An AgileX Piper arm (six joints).
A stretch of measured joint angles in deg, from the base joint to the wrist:
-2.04, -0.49, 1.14, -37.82, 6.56, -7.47
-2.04, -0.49, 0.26, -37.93, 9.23, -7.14
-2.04, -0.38, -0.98, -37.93, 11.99, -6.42
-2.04, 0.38, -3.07, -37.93, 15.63, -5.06
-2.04, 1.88, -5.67, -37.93, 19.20, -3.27
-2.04, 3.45, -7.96, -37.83, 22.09, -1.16
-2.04, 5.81, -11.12, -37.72, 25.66, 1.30
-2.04, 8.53, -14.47, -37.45, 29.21, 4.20
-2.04, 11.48, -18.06, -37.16, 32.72, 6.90
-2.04, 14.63, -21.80, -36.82, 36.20, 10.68
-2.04, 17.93, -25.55, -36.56, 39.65, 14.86
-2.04, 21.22, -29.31, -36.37, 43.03, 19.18
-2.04, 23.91, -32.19, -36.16, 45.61, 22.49
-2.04, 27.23, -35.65, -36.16, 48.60, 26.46
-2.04, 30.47, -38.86, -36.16, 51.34, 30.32
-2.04, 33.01, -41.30, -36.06, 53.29, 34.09
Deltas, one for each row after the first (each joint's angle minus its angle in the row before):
0.00, 0.00, -0.88, -0.11, 2.67, 0.33
0.00, 0.11, -1.24, 0.00, 2.76, 0.72
0.00, 0.76, -2.09, 0.00, 3.64, 1.36
0.00, 1.50, -2.60, 0.00, 3.57, 1.79
0.00, 1.57, -2.29, 0.10, 2.89, 2.11
0.00, 2.36, -3.16, 0.11, 3.57, 2.46
0.00, 2.72, -3.35, 0.27, 3.55, 2.90
0.00, 2.95, -3.59, 0.29, 3.51, 2.70
0.00, 3.15, -3.74, 0.34, 3.48, 3.78
0.00, 3.30, -3.75, 0.26, 3.45, 4.18
0.00, 3.29, -3.76, 0.19, 3.38, 4.32
0.00, 2.69, -2.88, 0.21, 2.58, 3.31
0.00, 3.32, -3.46, 0.00, 2.99, 3.97
0.00, 3.24, -3.21, 0.00, 2.74, 3.86
0.00, 2.54, -2.44, 0.10, 1.95, 3.77

